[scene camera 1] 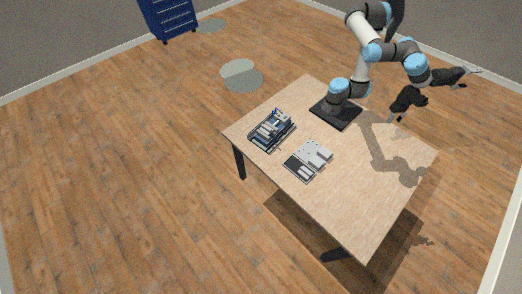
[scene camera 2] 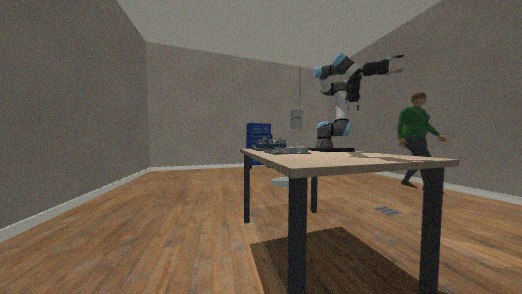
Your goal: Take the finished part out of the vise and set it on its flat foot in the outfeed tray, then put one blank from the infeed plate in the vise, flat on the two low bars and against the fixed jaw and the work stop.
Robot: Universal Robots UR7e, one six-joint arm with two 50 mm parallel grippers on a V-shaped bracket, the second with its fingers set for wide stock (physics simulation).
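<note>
The vise, blue and grey, stands on a dark base at the table's back left corner; pale pieces lie across its middle, too small to tell the finished part from the jaws. Beside it is a light grey infeed plate with small pins and two grey blanks. Against it lies the dark outfeed tray with two pale pieces at one end. My gripper has two pairs of fingers, both spread and empty, high above and beyond the table's right side, far from the vise.
The arm's black base plate stands at the table's back edge. A person in green is behind the table at right. A blue cabinet stands far back, and a grey box hangs beyond.
</note>
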